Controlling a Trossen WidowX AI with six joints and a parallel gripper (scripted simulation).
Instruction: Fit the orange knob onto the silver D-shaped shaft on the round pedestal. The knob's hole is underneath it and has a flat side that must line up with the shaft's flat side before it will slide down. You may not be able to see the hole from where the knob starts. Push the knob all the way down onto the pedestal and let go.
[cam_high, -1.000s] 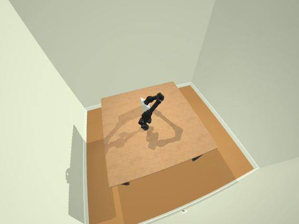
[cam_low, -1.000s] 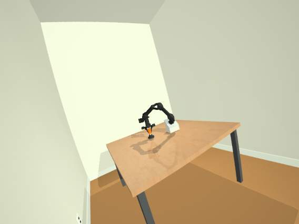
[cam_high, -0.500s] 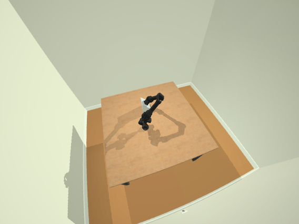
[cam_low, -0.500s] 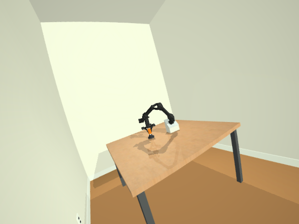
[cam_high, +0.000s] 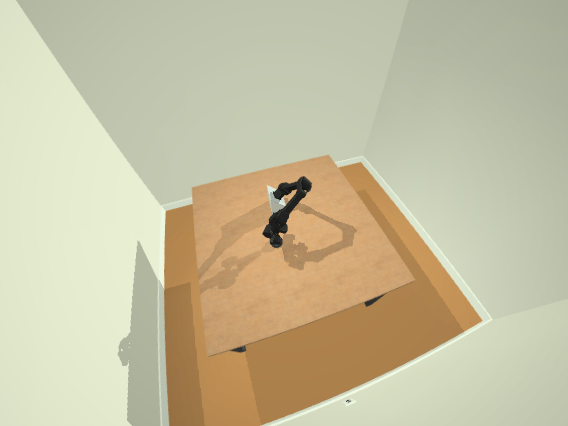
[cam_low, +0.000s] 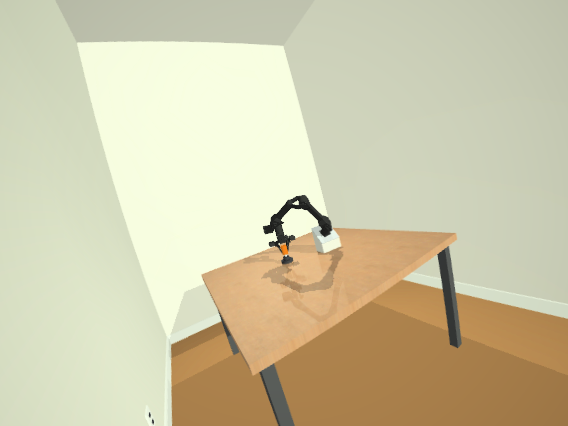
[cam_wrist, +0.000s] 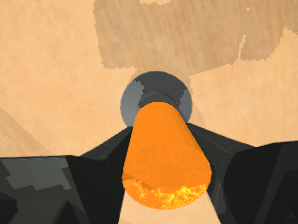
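Now: gripper tip 3 cm below the orange knob. Also, from my gripper tip: pedestal (4 cm below).
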